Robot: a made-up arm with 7 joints.
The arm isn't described. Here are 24 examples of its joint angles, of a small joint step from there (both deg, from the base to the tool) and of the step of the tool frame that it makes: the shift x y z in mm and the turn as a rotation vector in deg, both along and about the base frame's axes.
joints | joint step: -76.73 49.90 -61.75 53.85 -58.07 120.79 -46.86 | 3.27 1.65 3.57 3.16 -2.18 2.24 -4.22
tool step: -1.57 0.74 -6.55 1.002 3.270 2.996
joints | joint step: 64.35 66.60 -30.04 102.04 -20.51 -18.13 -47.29 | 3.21 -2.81 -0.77 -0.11 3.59 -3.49 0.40
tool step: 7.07 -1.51 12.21 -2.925 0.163 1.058
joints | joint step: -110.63 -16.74 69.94 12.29 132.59 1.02 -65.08 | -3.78 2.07 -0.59 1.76 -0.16 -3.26 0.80
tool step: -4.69 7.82 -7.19 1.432 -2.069 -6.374
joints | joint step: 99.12 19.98 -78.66 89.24 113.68 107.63 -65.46 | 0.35 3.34 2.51 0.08 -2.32 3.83 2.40
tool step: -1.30 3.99 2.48 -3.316 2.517 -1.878
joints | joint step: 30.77 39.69 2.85 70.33 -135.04 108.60 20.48 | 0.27 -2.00 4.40 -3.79 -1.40 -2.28 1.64
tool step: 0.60 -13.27 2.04 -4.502 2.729 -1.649
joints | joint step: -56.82 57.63 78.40 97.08 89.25 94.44 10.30 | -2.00 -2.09 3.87 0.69 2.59 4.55 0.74
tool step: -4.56 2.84 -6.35 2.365 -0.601 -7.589
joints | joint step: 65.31 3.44 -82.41 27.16 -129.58 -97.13 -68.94 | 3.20 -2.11 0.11 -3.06 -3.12 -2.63 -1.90
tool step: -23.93 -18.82 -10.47 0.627 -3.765 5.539
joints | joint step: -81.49 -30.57 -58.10 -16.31 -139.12 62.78 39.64 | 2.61 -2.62 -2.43 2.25 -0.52 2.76 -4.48
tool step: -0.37 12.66 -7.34 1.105 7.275 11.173
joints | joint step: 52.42 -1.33 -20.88 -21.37 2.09 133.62 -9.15 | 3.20 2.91 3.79 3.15 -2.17 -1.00 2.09
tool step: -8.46 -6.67 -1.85 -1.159 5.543 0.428
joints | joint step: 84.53 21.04 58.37 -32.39 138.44 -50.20 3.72 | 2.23 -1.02 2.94 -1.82 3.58 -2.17 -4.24
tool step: 19.28 -5.71 10.14 1.289 -4.032 0.965
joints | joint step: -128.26 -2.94 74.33 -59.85 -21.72 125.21 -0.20 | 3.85 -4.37 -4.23 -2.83 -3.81 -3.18 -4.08
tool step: -29.24 0.66 8.84 3.567 1.596 6.900
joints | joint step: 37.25 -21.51 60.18 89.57 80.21 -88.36 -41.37 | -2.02 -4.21 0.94 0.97 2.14 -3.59 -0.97
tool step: 10.01 3.65 -9.27 -3.979 -3.736 -2.592
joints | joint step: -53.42 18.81 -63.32 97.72 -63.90 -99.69 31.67 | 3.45 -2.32 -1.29 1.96 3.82 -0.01 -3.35
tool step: 1.23 7.35 2.34 -4.227 1.642 3.552
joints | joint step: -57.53 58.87 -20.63 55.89 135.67 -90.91 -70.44 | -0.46 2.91 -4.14 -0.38 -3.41 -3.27 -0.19
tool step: 2.07 18.74 13.98 -2.998 -0.429 4.185
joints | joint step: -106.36 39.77 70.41 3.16 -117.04 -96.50 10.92 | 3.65 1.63 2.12 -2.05 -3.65 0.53 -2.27
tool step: -13.24 -4.29 -11.89 1.659 -3.759 5.674
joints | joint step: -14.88 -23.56 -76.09 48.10 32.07 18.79 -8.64 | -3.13 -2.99 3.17 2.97 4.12 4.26 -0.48
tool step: -0.85 17.48 -3.61 -5.034 -0.382 -10.565
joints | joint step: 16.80 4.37 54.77 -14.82 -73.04 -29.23 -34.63 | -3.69 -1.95 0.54 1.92 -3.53 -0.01 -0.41
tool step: 6.31 -6.99 6.99 2.127 2.127 -2.847
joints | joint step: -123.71 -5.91 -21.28 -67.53 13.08 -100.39 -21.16 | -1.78 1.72 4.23 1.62 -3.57 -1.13 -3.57
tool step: 26.35 23.90 0.80 -1.233 -3.189 -11.107
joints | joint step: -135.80 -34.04 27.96 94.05 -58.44 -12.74 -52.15 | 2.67 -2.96 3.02 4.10 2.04 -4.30 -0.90
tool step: -3.66 9.82 1.32 -4.518 -1.997 -1.277
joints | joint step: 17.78 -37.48 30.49 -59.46 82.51 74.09 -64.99 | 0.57 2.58 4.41 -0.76 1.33 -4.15 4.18
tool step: -2.18 -16.38 -6.54 -5.055 -4.858 -4.029
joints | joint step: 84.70 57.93 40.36 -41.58 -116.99 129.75 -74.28 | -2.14 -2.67 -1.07 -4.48 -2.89 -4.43 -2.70
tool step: -1.38 10.48 2.83 -3.076 -2.829 0.053
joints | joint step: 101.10 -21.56 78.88 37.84 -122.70 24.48 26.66 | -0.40 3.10 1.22 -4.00 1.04 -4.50 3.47
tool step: 0.78 -7.01 -2.74 0.591 4.614 -9.953
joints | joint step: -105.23 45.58 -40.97 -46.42 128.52 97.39 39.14 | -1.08 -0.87 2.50 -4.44 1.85 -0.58 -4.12
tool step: -12.72 3.36 2.44 -0.934 2.737 -1.222
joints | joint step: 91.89 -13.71 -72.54 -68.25 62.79 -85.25 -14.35 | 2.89 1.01 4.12 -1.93 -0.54 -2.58 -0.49
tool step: 4.72 8.11 13.55 4.422 1.006 -0.568
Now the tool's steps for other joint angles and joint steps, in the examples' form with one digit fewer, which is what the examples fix.
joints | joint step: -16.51 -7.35 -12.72 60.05 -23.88 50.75 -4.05 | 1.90 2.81 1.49 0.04 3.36 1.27 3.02
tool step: -6.1 1.9 -6.1 2.66 -3.77 -4.43
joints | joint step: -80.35 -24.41 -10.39 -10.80 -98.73 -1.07 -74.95 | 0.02 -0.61 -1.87 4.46 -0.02 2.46 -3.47
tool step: 0.6 -1.8 0.0 2.71 3.77 3.46
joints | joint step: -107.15 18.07 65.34 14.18 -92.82 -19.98 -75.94 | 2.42 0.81 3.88 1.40 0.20 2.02 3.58
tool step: -1.0 9.0 -5.9 -1.36 -1.64 -3.70
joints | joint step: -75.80 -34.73 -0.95 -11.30 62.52 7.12 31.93 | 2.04 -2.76 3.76 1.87 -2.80 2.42 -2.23
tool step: -4.6 1.0 8.0 2.42 -1.00 -4.90
